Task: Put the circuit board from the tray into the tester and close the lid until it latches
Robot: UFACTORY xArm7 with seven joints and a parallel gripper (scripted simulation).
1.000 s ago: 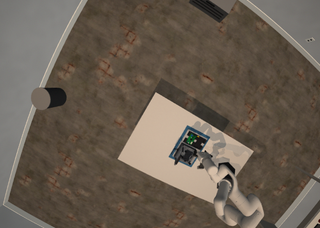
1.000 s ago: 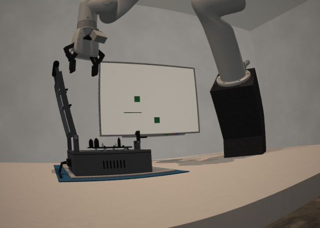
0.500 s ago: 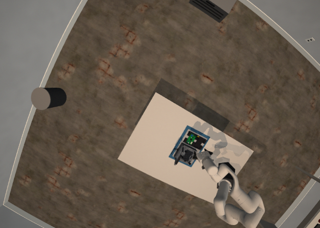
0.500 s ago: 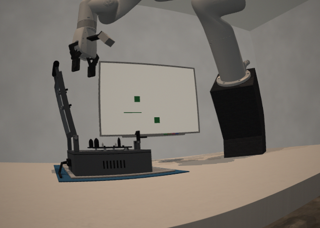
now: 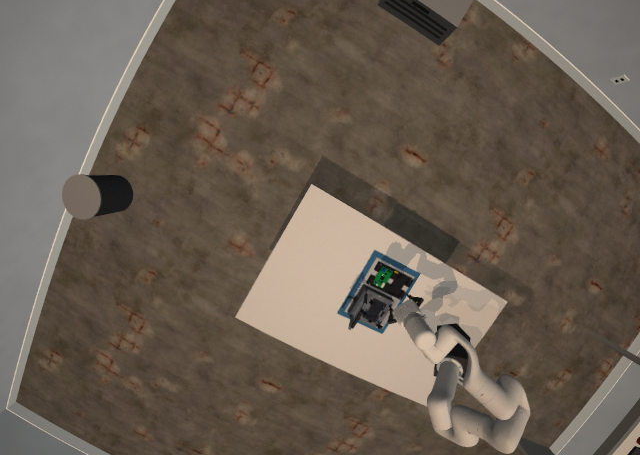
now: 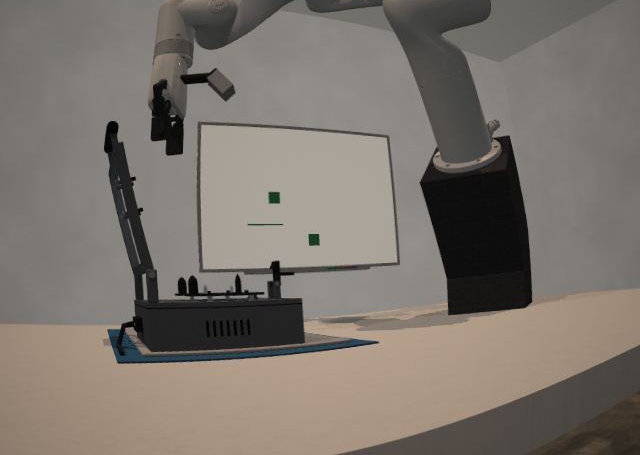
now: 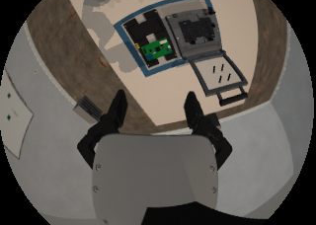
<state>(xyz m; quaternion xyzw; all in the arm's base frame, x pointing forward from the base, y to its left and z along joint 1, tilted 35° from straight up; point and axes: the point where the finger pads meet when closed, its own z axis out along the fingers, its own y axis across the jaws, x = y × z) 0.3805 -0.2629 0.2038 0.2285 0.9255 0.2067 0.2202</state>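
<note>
Now: hand 30 cm above the green circuit board. Also, from my hand: lid: 8 cm ahead, 17 cm to the left, 13 cm below; then latch hook: 11 cm behind, 22 cm to the left, 23 cm below.
</note>
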